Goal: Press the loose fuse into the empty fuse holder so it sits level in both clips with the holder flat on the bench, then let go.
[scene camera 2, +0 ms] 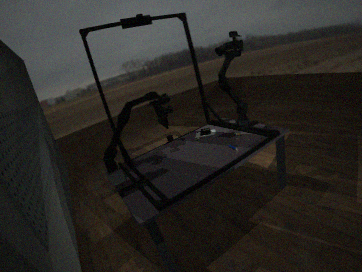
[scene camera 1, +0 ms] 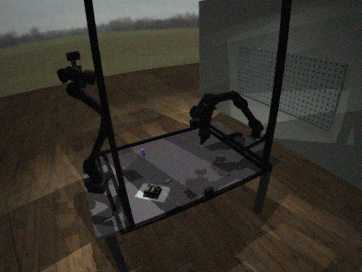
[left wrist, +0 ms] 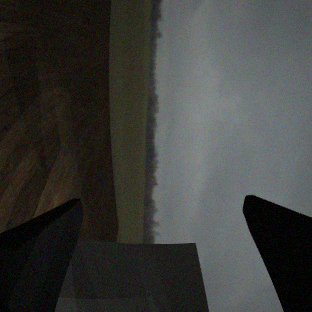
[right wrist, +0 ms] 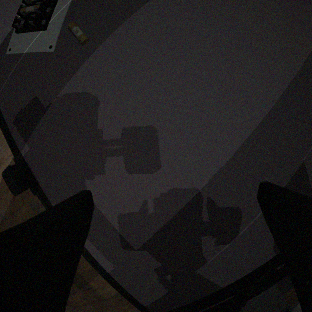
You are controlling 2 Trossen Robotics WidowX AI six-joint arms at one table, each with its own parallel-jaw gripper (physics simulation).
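Where they show: left gripper, fingertip midpoint: [scene camera 2: 242, 42] [left wrist: 165, 207]; right gripper, fingertip midpoint: [scene camera 2: 168, 126] [scene camera 1: 200, 140] [right wrist: 177, 195]; left arm's base at its link origin: [scene camera 2: 242, 119] [scene camera 1: 96, 180]; right arm's base at its link origin: [scene camera 2: 112, 169] [scene camera 1: 255, 136].
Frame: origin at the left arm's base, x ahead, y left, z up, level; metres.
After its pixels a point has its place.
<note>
The black fuse holder [scene camera 1: 152, 191] @(x 0.342, y -0.021, z -0.022 m) [scene camera 2: 205, 132] @(x 0.335, y 0.026, z -0.033 m) [right wrist: 34, 16] @(x 0.367, y 0.019, z -0.017 m) sits on a white plate [scene camera 1: 164, 190] @(x 0.397, y 0.025, z -0.051 m) [right wrist: 31, 45] @(x 0.410, y 0.001, z -0.051 m) on the bench. Pale pieces show in it, but its clips are too dark to tell apart. A yellowish fuse [scene camera 1: 167, 181] @(x 0.402, y 0.094, z -0.042 m) [right wrist: 77, 33] @(x 0.407, y 0.102, z -0.039 m) lies loose on the bench beside the plate. My left gripper [scene camera 1: 61, 75] [scene camera 2: 218, 51] [left wrist: 165, 207] @(x -0.059, y 0.177, z 0.616 m) is open and empty, raised high above the bench's side and away from the holder. My right gripper [scene camera 1: 202, 141] @(x 0.587, y 0.249, z 0.154 m) [scene camera 2: 166, 126] @(x 0.587, y 0.249, z 0.154 m) [right wrist: 177, 195] @(x 0.587, y 0.249, z 0.154 m) is open and empty above the bench, well to one side of the holder and fuse.
A small blue cylinder [scene camera 1: 143, 153] @(x 0.172, y 0.381, z -0.045 m) [scene camera 2: 233, 147] @(x 0.167, y 0.404, z -0.040 m) lies farther back in scene camera 1. Another yellowish piece [scene camera 2: 238, 134] @(x 0.088, y 0.199, z -0.042 m) lies near the left arm's base. Dark frame posts [scene camera 1: 104, 100] @(x 0.299, y -0.247, z 0.573 m) [scene camera 1: 278, 85] @(x 0.991, y 0.250, z 0.496 m) rise at the bench sides. Arm shadows cross the bench.
</note>
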